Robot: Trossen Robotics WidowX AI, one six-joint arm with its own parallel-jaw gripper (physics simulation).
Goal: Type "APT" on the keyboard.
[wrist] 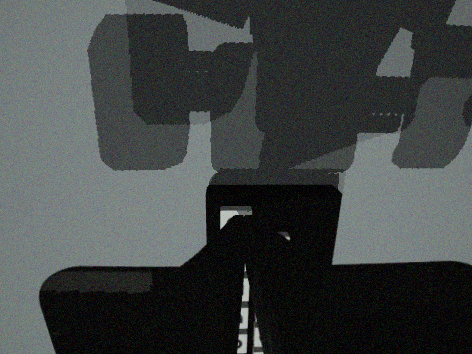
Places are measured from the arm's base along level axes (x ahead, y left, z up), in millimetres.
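Where they show: gripper, fingertip midpoint: point(243, 225).
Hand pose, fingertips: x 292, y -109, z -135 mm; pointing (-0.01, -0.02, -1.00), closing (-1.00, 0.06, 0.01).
Things, the pixels of their top centre, and the offset from my fingertips. "spot": a spot on its surface instead. Level surfaces: height alone.
- black keyboard at a spot on its surface: point(312, 215) spot: dx -35, dy +5, dz -15 mm
- white key at its top centre: point(236, 224) dx +3, dy +5, dz -10 mm
- grey table top at its surface level: dz -27 mm
The black keyboard point(312, 215) lies under the fingers, and its far end shows beyond them. My gripper point(243, 225) is shut and empty, its tips over the far part of the keyboard. A white key point(228, 218) shows partly at the left of the tips, its letter hidden. A small sliver of another key point(285, 235) shows right of the tips. More white keys point(242, 343) show through the narrow slit between the fingers, with letters too cut off to read. The A, P and T keys cannot be made out. Whether the tips touch a key cannot be told.
The keyboard lies on a grey table top point(45, 210). Dark, overlapping shadows of the arm and gripper point(310, 75) fall on the table beyond the keyboard's far edge. The wide dark finger bodies cover the lower part of the view.
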